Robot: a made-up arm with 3 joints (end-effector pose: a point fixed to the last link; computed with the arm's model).
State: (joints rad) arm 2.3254 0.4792 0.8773
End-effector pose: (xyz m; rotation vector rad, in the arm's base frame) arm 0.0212 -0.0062 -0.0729 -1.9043 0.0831 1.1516
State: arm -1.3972 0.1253 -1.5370
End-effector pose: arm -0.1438 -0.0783 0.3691 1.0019 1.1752 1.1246
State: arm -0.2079 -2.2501 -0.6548
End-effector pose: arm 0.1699 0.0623 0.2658 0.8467 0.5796 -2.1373
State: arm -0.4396 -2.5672 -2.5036
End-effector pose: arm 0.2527 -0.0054 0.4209 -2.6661 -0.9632 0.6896
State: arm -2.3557 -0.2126 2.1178
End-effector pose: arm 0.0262 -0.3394 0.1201 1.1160 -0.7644 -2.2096
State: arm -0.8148 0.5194 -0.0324
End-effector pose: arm -0.0267 0.0534 0.3670 0.7875 -0.1815 0.5027
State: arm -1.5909 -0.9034 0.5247
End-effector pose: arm 0.1377 -0.1363 0.3093 1.2110 0.3081 -1.0329
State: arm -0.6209 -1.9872 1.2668
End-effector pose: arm 0.1212 -0.1187 0.3694 -0.7931 -0.2375 -1.7410
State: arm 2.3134 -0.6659 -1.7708
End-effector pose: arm -0.0412 -0.0912 -0.1072 -1.0914 0.2570 -1.8435
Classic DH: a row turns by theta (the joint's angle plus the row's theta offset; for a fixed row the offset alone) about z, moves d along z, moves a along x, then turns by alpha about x. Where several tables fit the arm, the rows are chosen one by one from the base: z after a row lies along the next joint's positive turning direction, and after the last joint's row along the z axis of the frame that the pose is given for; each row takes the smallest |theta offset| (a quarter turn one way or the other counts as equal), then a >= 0, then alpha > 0; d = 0 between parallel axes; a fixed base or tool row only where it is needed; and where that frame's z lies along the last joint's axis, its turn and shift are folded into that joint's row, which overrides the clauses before.
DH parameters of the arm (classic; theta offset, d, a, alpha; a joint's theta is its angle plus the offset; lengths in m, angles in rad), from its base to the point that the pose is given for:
base (fixed): -1.5708 0.1867 0 1.5708
joint 1: 0 -0.0368 -0.0817 -1.5708
joint 2: -1.5708 0.1802 0.0778 -1.5708
joint 3: 0 -0.1063 -0.0685 1.5708
tool (fixed): 3.1416 -0.0932 0 0

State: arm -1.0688 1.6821 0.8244
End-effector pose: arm -0.0730 -0.0952 0.3608 1.4550 -1.4796 1.1568
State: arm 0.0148 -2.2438 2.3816
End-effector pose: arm 0.1593 0.0693 0.4807 -2.4007 -1.1618 -0.9489
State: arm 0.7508 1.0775 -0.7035
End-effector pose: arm -0.0975 0.0855 0.1956 -1.0305 1.0122 0.7611
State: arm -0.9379 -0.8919 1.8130
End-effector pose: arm 0.1172 -0.1274 0.4679 -0.1171 -1.1667 -1.2684
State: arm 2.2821 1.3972 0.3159
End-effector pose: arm -0.0651 0.0097 0.0251 -1.6271 1.3294 0.9433
